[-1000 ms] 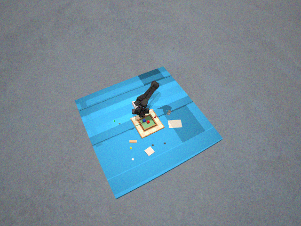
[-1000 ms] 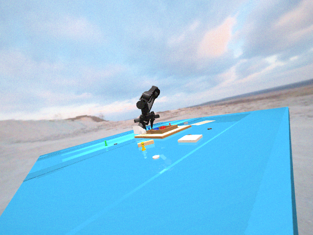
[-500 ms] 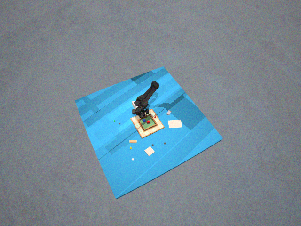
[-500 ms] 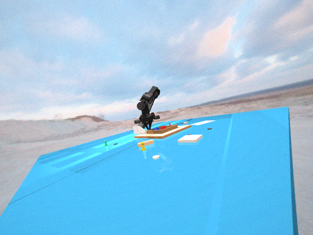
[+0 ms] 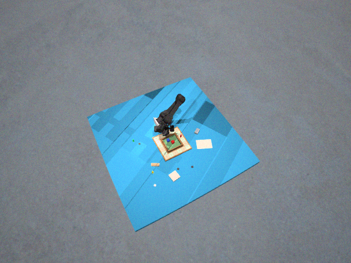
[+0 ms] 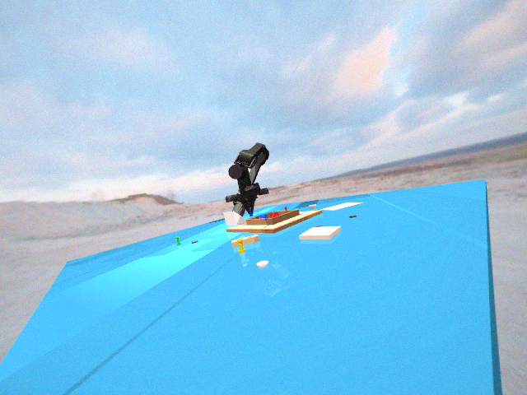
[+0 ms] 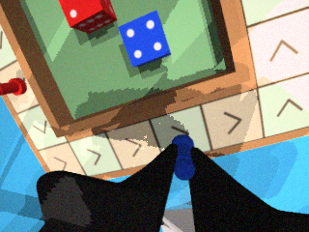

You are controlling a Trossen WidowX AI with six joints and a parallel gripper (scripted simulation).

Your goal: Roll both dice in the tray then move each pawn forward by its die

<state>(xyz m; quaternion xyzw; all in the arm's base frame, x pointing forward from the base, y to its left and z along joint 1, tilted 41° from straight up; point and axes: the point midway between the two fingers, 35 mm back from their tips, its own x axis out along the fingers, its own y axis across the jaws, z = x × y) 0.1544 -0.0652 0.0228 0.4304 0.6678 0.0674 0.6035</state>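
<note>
Now: the green tray 110 mm ahead of my gripper tip, 20 mm to the left of it and 40 mm below it. Also, from my gripper tip: red pawn 100 mm ahead, 130 mm to the left, 20 mm below; then blue pawn 10 mm above; then green pawn 110 mm behind, 290 mm to the right, 30 mm below.
</note>
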